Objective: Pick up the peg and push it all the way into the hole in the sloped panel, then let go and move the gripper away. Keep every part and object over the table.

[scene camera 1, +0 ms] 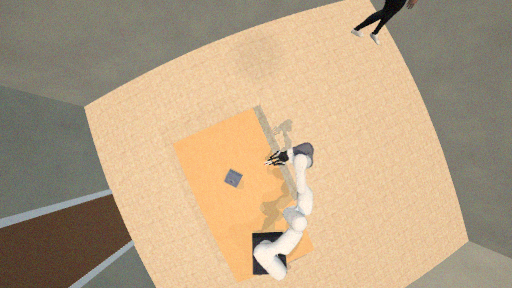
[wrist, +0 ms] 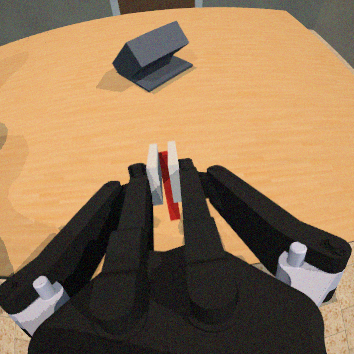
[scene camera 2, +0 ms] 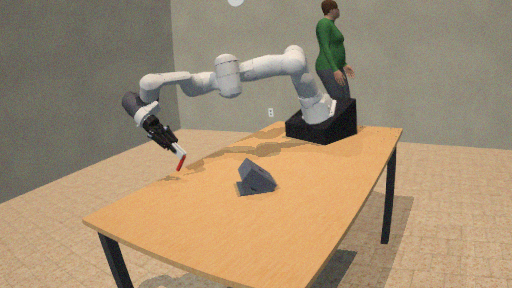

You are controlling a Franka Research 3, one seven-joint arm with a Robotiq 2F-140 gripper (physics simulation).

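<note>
The red peg (scene camera 2: 180,163) (wrist: 171,204) is held between the pale fingertips of my gripper (scene camera 2: 179,151) (wrist: 163,156). My gripper is shut on it, above the table near one long edge. In scene camera 2 the peg points down and slightly left from the fingertips, clear of the table top. The gripper also shows in scene camera 1 (scene camera 1: 267,163), where the peg is too small to make out. The dark grey block with the sloped panel (scene camera 1: 233,178) (scene camera 2: 257,176) (wrist: 157,45) stands on the table apart from the gripper. Its hole is hidden in the wrist view.
The wooden table (scene camera 1: 210,165) (scene camera 2: 200,240) (wrist: 275,100) carries the arm's black base (scene camera 1: 258,240) (scene camera 2: 340,122) at one end. The white arm (scene camera 1: 301,180) (scene camera 2: 200,82) reaches along one long side. A person in green (scene camera 2: 331,45) stands behind the base; another person's legs (scene camera 1: 382,22) show at the upper right in scene camera 1.
</note>
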